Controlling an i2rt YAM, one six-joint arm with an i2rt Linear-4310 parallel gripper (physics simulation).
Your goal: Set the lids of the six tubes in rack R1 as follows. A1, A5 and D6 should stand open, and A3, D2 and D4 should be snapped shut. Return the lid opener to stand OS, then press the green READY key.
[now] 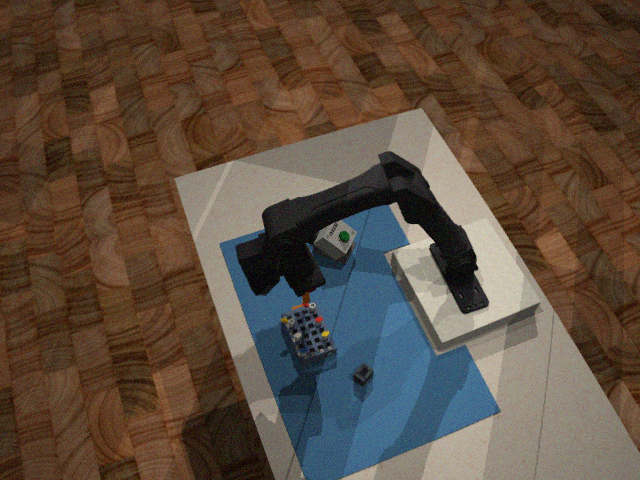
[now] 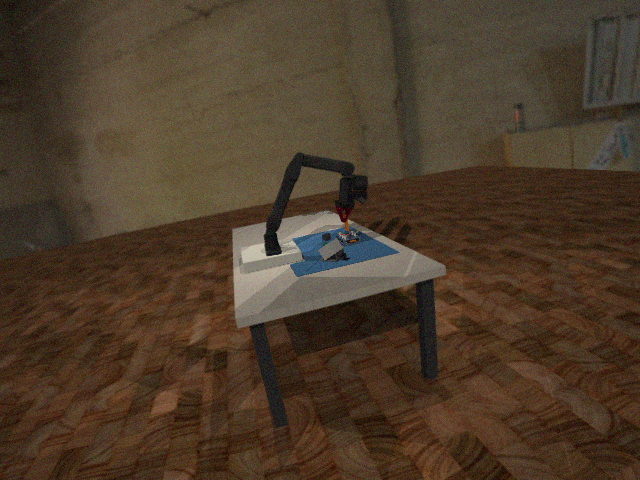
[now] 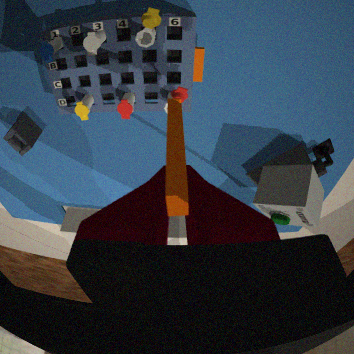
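Where they show: gripper, fingertip midpoint: (image 1: 311,288) (image 2: 343,222) (image 3: 176,174); arm's base at its link origin: (image 1: 458,275) (image 2: 272,249).
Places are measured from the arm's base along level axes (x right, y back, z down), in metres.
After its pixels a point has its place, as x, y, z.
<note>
Rack R1 (image 1: 303,351) @(-0.068, -0.406, -0.003) (image 2: 348,235) @(0.043, -0.362, -0.004) (image 3: 137,67) @(0.004, -0.379, 0.016) stands on the blue mat (image 1: 390,333) @(-0.069, -0.197, 0.046). My gripper (image 1: 305,291) @(0.039, -0.352, -0.071) (image 2: 344,213) @(0.039, -0.352, -0.071) (image 3: 176,174) @(0.039, -0.352, -0.071) is shut on the orange lid opener (image 1: 306,300) @(0.032, -0.367, -0.039) (image 3: 175,147) @(0.037, -0.375, -0.075), just beside the rack's D row. The opener's tip touches the red lid of tube D6 (image 3: 180,94) @(0.039, -0.369, -0.009). Tube A5 (image 3: 145,37) @(0.011, -0.408, 0.005) stands open, its yellow lid (image 3: 151,17) @(0.017, -0.425, -0.010) tipped back. A3 has a white lid (image 3: 92,41) @(-0.026, -0.407, -0.003), A1 a blue one (image 3: 46,51) @(-0.065, -0.404, -0.003), D2 a yellow one (image 3: 82,109) @(-0.041, -0.348, -0.003) and D4 a red one (image 3: 124,108) @(-0.004, -0.350, -0.003).
The grey box with the green READY key (image 1: 344,235) @(0.178, -0.225, -0.025) (image 3: 280,218) @(0.174, -0.235, -0.026) (image 2: 330,249) @(0.235, -0.234, -0.009) sits behind the rack, under the arm. The small dark stand OS (image 1: 363,374) @(-0.146, -0.292, 0.040) (image 3: 22,133) @(-0.139, -0.304, 0.019) is on the mat in front of the rack. The arm's base stands on a white plinth (image 1: 499,267) @(-0.014, 0.106, -0.003).
</note>
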